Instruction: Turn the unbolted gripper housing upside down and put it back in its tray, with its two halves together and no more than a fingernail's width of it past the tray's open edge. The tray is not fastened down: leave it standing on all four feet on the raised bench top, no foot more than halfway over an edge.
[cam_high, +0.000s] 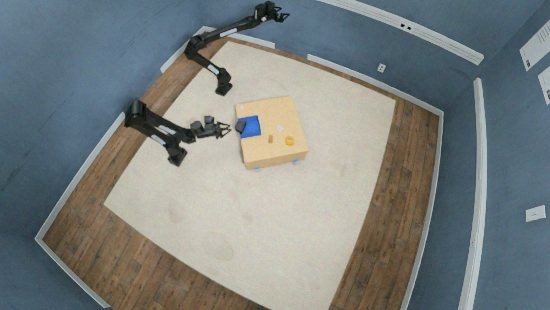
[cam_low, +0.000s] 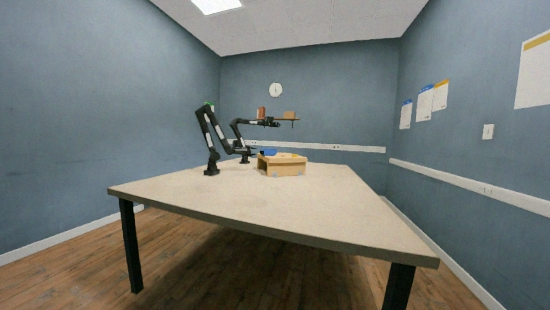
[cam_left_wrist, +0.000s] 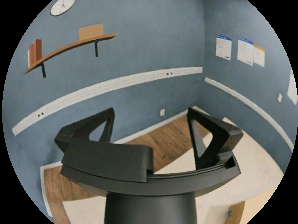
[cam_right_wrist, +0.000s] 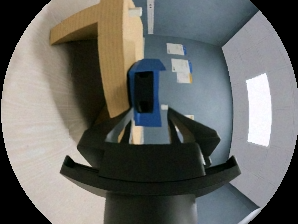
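Observation:
Now: the blue tray 100 mm ahead of my right hand, 60 mm to the left of it and 20 mm below it. The rest, counted from my right hand: brown block 240 mm ahead, 40 mm to the left, 30 mm below.

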